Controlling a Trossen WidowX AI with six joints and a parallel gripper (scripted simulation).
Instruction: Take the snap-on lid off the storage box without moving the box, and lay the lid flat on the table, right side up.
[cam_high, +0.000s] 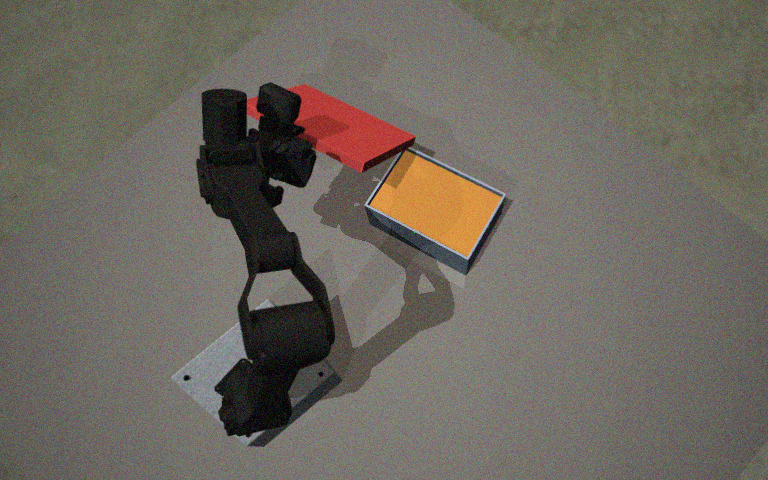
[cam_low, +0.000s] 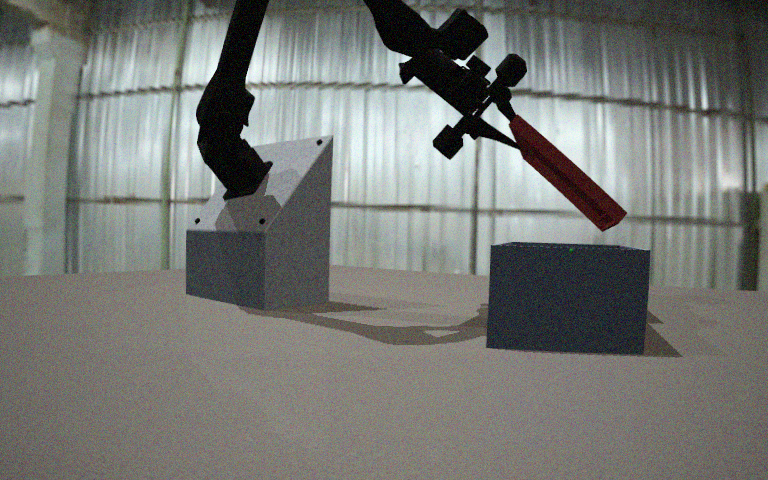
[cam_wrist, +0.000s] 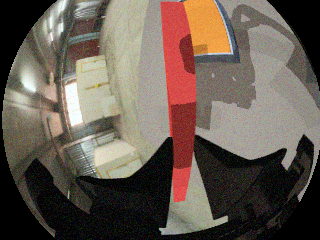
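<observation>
The lid is 60 mm ahead of my gripper tip, 50 mm below it and 10 mm to the left of it. From my gripper tip the other things lie so: storage box (190 mm to the right, 190 mm below, 100 mm ahead).
</observation>
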